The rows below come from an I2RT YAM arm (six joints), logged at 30 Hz.
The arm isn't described. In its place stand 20 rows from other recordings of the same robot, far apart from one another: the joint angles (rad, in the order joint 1, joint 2, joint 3, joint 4, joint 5, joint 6), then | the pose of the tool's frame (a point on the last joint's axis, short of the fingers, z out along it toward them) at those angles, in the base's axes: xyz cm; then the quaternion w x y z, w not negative.
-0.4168 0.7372 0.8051 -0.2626 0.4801 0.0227 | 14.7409, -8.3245, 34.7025, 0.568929, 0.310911, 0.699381, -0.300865
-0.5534 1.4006 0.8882 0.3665 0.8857 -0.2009 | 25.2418, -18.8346, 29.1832, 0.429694, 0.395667, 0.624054, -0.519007
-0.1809 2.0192 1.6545 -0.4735 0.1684 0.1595 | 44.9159, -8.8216, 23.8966, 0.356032, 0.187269, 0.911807, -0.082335
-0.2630 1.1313 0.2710 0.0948 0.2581 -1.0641 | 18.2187, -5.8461, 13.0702, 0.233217, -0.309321, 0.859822, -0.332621
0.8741 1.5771 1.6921 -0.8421 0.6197 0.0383 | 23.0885, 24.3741, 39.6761, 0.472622, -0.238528, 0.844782, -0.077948
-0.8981 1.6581 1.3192 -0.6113 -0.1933 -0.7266 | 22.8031, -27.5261, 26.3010, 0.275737, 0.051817, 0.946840, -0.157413
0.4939 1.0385 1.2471 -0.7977 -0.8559 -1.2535 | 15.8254, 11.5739, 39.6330, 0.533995, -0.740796, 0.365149, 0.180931
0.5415 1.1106 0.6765 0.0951 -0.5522 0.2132 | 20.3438, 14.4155, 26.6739, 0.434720, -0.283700, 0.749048, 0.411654
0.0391 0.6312 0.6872 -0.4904 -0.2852 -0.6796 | 14.5736, 1.5725, 29.7389, 0.543280, -0.364991, 0.754131, -0.053985
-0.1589 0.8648 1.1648 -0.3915 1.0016 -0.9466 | 15.1106, -5.4584, 43.5604, 0.316995, 0.050178, 0.722568, -0.612284
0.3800 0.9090 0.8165 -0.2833 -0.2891 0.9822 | 18.9243, 8.6515, 31.9199, 0.357511, 0.165240, 0.805350, 0.443049
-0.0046 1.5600 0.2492 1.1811 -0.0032 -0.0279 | 24.6794, -0.1021, 14.1970, 0.659728, -0.009810, 0.751380, -0.009519
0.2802 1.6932 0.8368 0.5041 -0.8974 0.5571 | 32.7088, 12.3085, 19.6546, 0.326456, -0.143890, 0.766089, 0.534630
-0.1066 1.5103 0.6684 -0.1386 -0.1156 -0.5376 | 27.1735, -2.4947, 14.3379, 0.292958, -0.220663, 0.929475, -0.039500
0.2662 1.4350 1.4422 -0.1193 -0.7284 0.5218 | 31.0941, 10.9348, 42.5583, 0.473011, -0.146635, 0.721275, 0.484274
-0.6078 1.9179 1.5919 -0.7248 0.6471 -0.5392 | 32.5956, -25.2896, 25.1267, 0.038037, 0.113107, 0.912905, -0.390338
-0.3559 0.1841 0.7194 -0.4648 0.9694 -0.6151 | 2.2100, -3.9531, 34.5042, 0.424283, 0.260061, 0.642215, -0.583020
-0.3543 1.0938 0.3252 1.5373 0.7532 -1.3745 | 16.8332, -8.8230, 29.0358, 0.446500, 0.118225, 0.482127, -0.744455
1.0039 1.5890 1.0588 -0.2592 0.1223 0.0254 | 18.8134, 28.7444, 22.7703, 0.358697, -0.413194, 0.825582, 0.137921
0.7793 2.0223 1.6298 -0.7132 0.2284 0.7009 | 31.3880, 29.8745, 21.5640, 0.243838, -0.011646, 0.967030, 0.072522
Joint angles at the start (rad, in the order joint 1, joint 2, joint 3, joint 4, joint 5, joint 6):
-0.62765 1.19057 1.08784 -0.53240 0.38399 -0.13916
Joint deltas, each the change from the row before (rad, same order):
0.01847 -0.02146 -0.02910 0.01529 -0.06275 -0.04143
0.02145 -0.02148 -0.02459 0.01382 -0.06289 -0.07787
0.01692 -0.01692 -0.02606 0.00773 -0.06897 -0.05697
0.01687 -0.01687 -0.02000 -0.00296 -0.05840 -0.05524
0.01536 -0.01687 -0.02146 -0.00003 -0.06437 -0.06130
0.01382 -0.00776 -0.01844 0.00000 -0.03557 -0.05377
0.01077 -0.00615 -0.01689 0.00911 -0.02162 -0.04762
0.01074 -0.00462 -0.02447 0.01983 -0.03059 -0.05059
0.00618 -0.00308 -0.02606 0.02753 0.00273 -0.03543
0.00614 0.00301 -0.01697 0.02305 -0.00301 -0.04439
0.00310 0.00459 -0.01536 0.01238 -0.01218 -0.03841
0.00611 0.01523 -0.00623 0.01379 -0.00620 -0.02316
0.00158 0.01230 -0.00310 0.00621 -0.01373 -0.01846
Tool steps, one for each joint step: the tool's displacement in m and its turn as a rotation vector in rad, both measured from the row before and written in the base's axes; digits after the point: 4 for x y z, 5 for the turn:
0.0010 0.0077 -0.0039 0.00846 0.00216 0.09207
0.0012 0.0083 -0.0025 -0.01334 0.02308 0.11602
0.0009 0.0073 -0.0046 0.00320 0.01471 0.10531
0.0000 0.0073 -0.0034 -0.00083 0.01813 0.09609
-0.0002 0.0071 -0.0037 -0.00445 0.01519 0.10326
0.0004 0.0050 -0.0046 -0.01239 0.02272 0.07429
0.0005 0.0035 -0.0036 -0.02064 0.01479 0.05655
0.0012 0.0035 -0.0056 -0.01957 0.01059 0.06551
0.0006 0.0012 -0.0058 -0.02890 0.00981 0.02511
0.0017 0.0009 -0.0044 -0.03176 0.01261 0.03489
0.0011 0.0007 -0.0051 -0.01778 0.01685 0.03574
0.0035 0.0001 -0.0042 -0.00989 0.01292 0.02498
0.0023 -0.0002 -0.0032 -0.00173 0.01030 0.02369

